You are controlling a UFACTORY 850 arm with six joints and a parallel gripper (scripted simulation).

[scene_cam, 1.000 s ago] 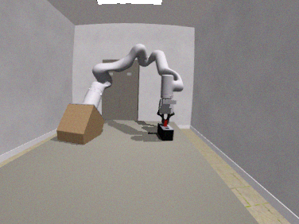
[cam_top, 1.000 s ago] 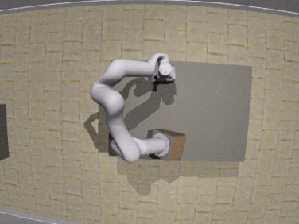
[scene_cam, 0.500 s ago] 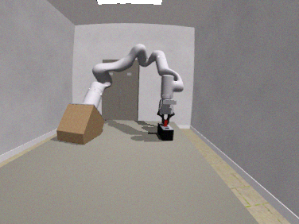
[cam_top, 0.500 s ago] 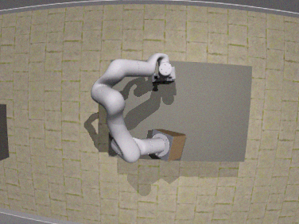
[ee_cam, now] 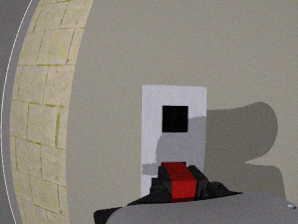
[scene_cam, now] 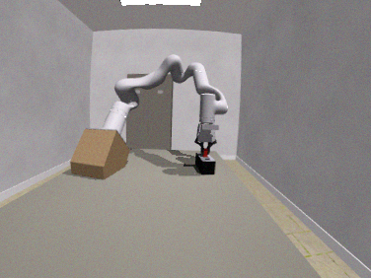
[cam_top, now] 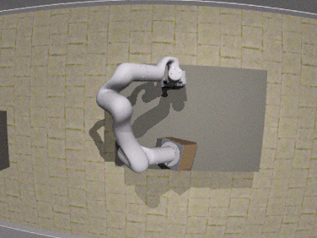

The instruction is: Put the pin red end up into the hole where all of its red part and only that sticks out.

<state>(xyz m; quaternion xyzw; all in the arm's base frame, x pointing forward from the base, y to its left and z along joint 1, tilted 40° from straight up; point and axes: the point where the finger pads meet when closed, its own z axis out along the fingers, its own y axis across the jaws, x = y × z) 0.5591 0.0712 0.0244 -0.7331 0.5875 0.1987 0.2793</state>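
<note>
The pin is 10 mm below my hand. From my hand the other things lie so: block 70 mm below.
</note>
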